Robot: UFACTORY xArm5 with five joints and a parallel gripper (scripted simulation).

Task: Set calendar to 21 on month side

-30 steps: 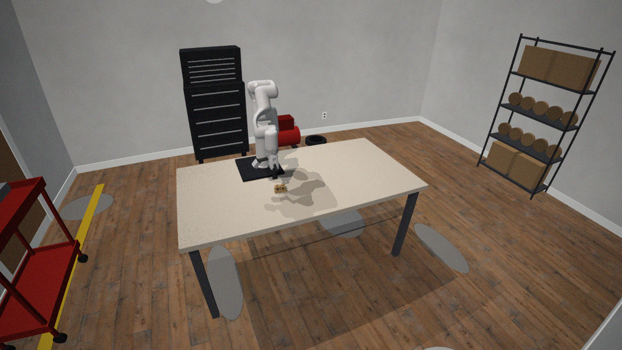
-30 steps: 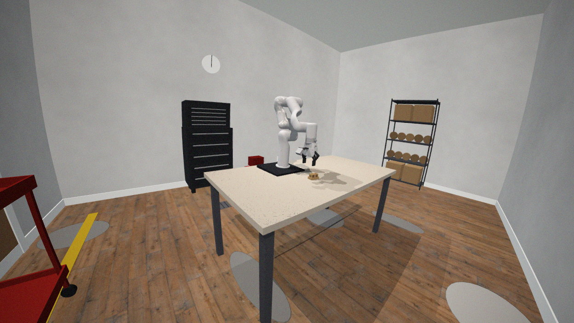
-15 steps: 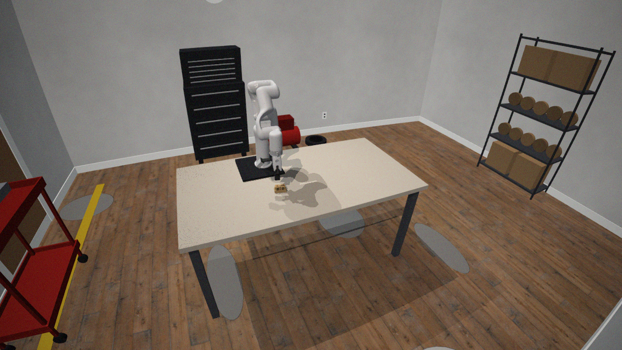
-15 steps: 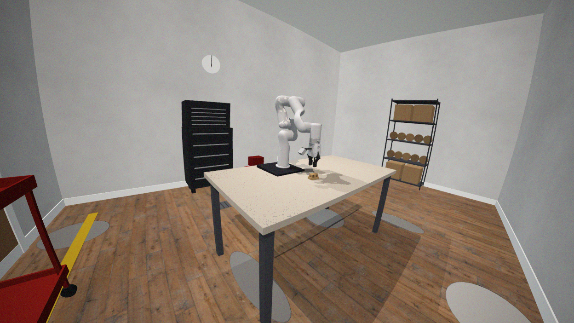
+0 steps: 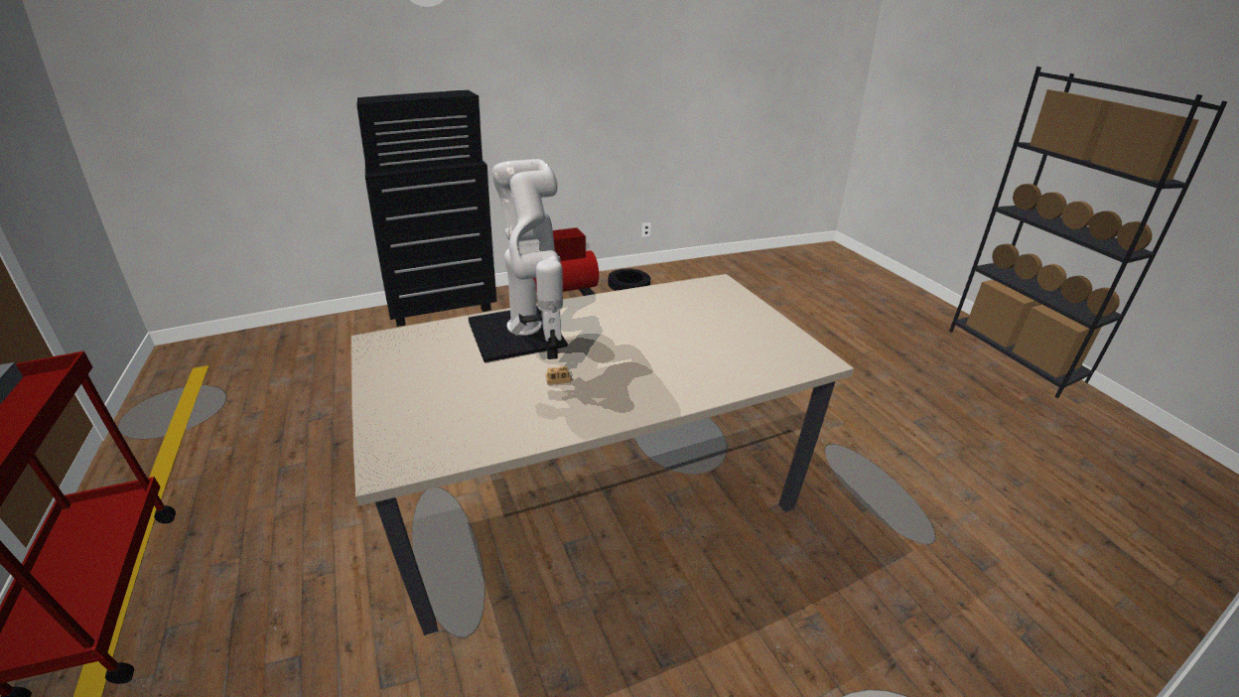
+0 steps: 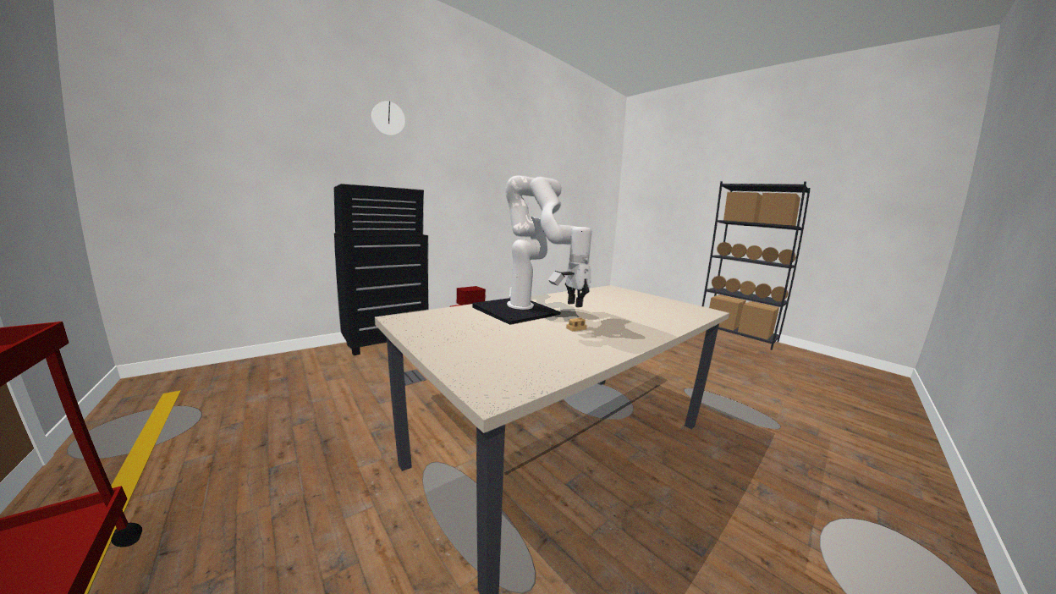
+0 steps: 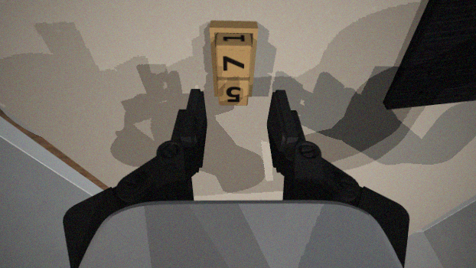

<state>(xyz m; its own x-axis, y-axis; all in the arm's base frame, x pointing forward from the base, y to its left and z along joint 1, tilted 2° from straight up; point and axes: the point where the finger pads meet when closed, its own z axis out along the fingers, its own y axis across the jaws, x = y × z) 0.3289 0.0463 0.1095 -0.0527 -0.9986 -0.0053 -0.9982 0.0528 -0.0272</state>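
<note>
My gripper is now 9 cm above the wooden digit cube. Also, from my hand: wooden tray: 11 cm below, 2 cm to the left.
</note>
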